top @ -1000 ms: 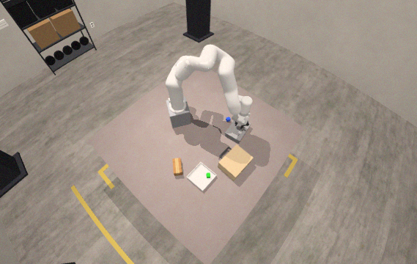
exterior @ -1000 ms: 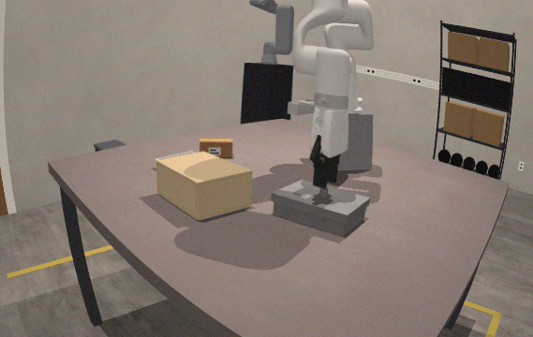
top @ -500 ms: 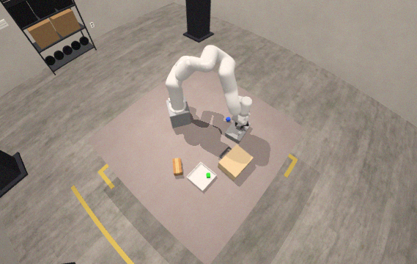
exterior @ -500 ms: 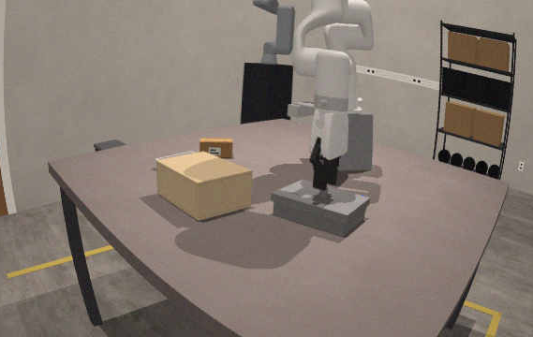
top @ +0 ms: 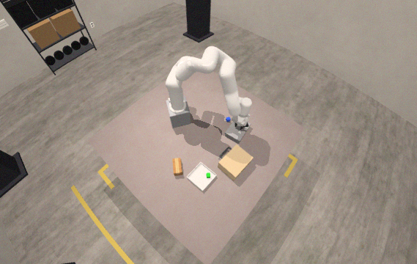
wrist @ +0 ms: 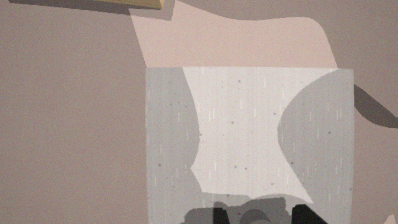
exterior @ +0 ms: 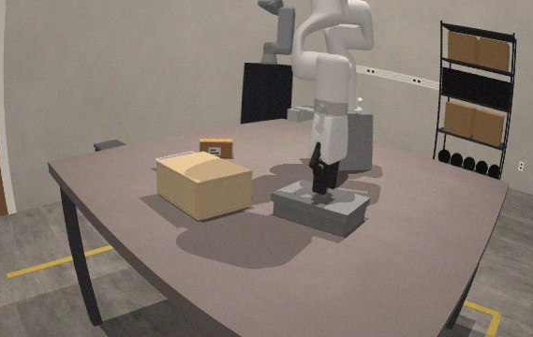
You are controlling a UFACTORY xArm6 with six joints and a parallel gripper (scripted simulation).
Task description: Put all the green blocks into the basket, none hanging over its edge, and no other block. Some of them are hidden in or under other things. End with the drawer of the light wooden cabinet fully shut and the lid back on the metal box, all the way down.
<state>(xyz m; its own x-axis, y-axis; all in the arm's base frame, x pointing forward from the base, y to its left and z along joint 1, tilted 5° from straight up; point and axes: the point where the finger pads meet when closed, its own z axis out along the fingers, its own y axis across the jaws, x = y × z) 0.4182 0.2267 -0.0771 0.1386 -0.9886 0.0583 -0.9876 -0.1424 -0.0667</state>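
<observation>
The grey metal lid lies 4 cm below my hand. Also, from my hand: metal box: 6 cm below; then light wooden cabinet: 15 cm ahead, 24 cm to the right, 4 cm below; then blue block: 12 cm behind, 4 cm to the left, 7 cm below.
</observation>
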